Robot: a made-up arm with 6 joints.
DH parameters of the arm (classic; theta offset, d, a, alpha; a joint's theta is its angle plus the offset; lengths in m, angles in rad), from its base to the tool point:
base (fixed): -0.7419 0 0.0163 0
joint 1: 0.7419 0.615 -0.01 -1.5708
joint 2: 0.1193 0 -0.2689 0
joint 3: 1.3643 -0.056 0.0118 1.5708
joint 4: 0 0.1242 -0.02 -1.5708
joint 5: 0 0.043 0.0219 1.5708
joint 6: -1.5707 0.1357 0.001 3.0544
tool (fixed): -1.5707 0.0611 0 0
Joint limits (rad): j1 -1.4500..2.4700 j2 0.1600..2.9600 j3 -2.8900..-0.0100 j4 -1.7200..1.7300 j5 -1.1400..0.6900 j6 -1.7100..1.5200
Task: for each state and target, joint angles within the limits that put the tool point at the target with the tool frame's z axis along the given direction. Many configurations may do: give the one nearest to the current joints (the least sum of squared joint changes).
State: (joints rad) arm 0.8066 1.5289 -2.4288 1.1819 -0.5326 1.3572
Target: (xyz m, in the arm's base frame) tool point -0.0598 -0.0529 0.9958 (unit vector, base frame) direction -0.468 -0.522 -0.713
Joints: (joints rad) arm 0.3943 0.8095 -1.8373 0.6845 0.3526 1.0020
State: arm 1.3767 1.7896 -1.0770 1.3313 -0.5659 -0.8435
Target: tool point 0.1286 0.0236 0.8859 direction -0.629 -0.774 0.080
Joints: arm 1.4041 0.9432 -0.9007 1.6991 -0.5955 -0.6800
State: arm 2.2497 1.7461 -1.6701 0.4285 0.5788 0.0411
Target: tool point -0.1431 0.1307 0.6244 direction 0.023 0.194 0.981
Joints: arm 2.4516 2.2034 -0.8110 0.3909 0.3201 0.1715
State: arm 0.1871 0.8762 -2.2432 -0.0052 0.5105 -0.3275
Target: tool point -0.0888 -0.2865 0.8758 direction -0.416 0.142 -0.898
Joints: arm 1.0663 0.1602 -2.1324 -0.6730 0.6308 -0.3944
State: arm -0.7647 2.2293 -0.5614 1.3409 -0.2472 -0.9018
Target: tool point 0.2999 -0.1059 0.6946 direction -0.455 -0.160 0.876
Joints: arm -0.3099 2.1687 -1.3389 0.7974 0.4507 -0.9812
